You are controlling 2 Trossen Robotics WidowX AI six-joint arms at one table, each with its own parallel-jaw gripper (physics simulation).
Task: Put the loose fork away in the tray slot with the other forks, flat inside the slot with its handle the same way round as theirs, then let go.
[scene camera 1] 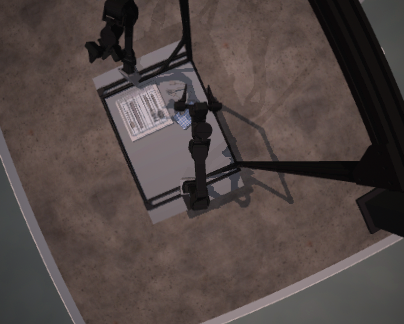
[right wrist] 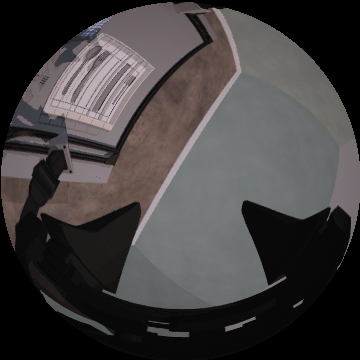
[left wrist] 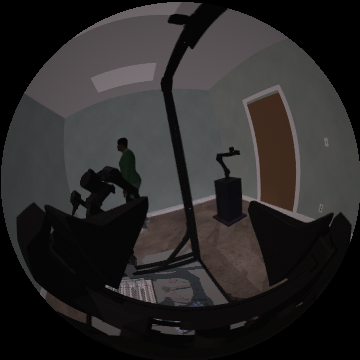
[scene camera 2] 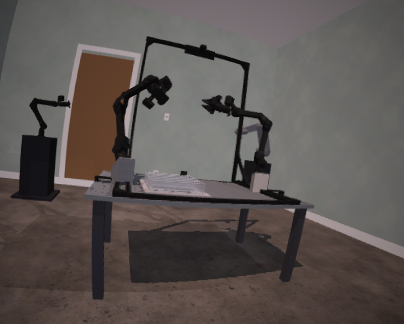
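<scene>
The loose fork (right wrist: 44, 80) lies on the table beside the tray, small and partly shaded in the right wrist view; its handle is hard to make out. The pale tray (scene camera 1: 150, 132) (right wrist: 75, 120) holds a spoon (right wrist: 92, 53), forks (right wrist: 103, 56) and a knife (right wrist: 112, 86) in parallel slots. In the right wrist view the tray fork's tines point up and its handle down-left. My left gripper (scene camera 1: 197, 87) (scene camera 2: 204, 103) (left wrist: 200, 204) is open and empty, high above the table. My right gripper (scene camera 2: 158, 94) (right wrist: 192, 207) is open and empty, raised high and facing away from the tray.
A blue checked cloth (scene camera 1: 183, 120) (right wrist: 92, 29) lies beside the tray, partly under the left arm in scene camera 1. A black frame post (left wrist: 180, 165) stands at the table's edge. A person in green (left wrist: 129, 165) stands beyond the table.
</scene>
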